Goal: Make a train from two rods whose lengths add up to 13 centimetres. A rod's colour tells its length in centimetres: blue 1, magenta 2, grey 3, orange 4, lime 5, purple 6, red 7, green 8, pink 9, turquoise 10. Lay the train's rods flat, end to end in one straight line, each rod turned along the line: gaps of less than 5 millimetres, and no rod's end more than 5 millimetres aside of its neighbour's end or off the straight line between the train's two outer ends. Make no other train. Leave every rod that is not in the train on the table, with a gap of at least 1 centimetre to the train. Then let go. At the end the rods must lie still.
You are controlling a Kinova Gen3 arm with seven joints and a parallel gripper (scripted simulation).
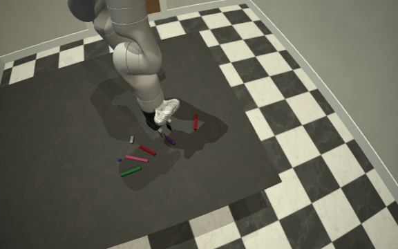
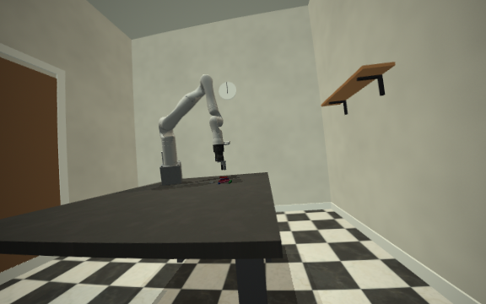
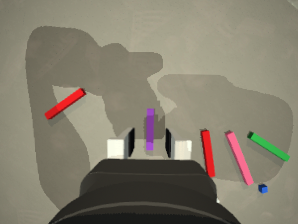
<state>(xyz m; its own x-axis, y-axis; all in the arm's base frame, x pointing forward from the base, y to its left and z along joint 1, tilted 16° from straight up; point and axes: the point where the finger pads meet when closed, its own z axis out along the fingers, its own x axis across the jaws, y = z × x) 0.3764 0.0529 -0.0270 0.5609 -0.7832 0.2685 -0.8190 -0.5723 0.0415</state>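
My gripper is now 80 mm above the purple rod. The rest, counted from my hand: green rod 170 mm to the right, 80 mm below, 80 mm ahead; short grey rod 140 mm to the right, 80 mm below, 40 mm behind; pink rod 140 mm to the right, 80 mm below, 40 mm ahead.
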